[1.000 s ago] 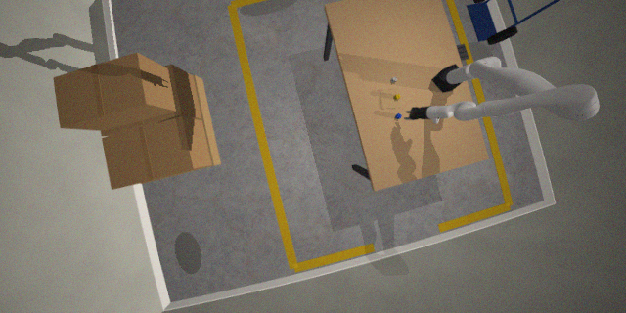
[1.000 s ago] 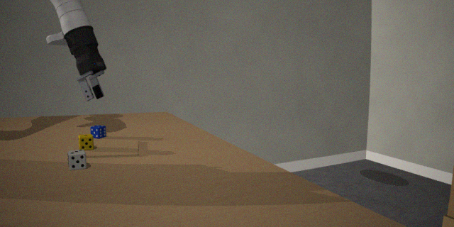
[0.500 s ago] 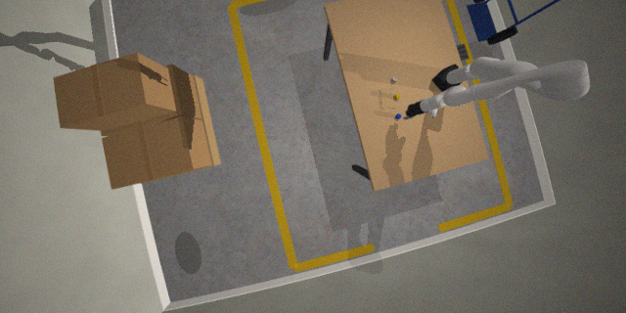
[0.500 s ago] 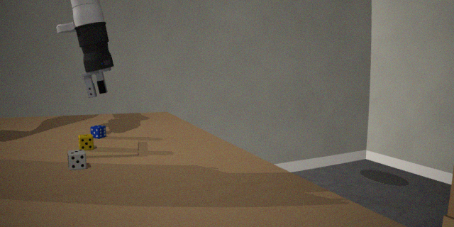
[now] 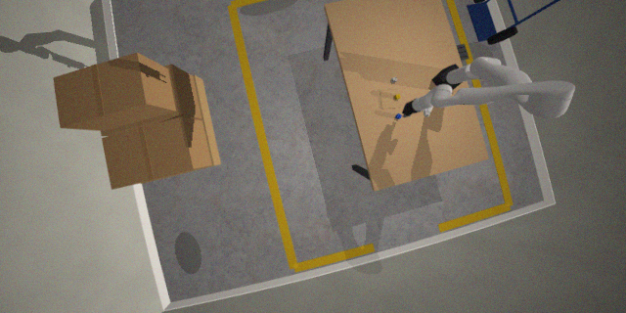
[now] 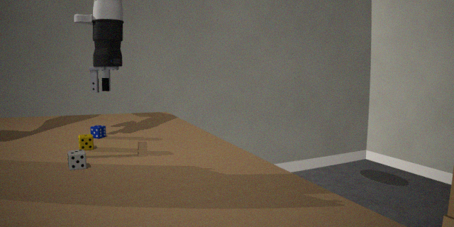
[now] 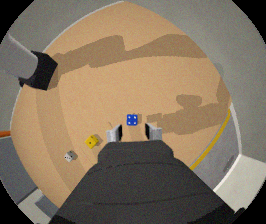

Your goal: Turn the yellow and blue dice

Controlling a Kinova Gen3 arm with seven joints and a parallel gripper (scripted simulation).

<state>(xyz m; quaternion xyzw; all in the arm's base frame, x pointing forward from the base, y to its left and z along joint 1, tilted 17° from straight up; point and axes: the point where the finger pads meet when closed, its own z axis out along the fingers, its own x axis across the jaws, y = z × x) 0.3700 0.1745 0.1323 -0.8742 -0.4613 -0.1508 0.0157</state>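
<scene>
My hand is 12 cm above the blue die, 1 cm to the right of it and 1 cm past it. From my hand the other things lie so: white die (27 cm to the right, 12 cm below, 3 cm behind); tan mat (14 cm below, 13 cm to the right, 2 cm ahead); yellow die (14 cm to the right, 12 cm below, 3 cm behind).
</scene>
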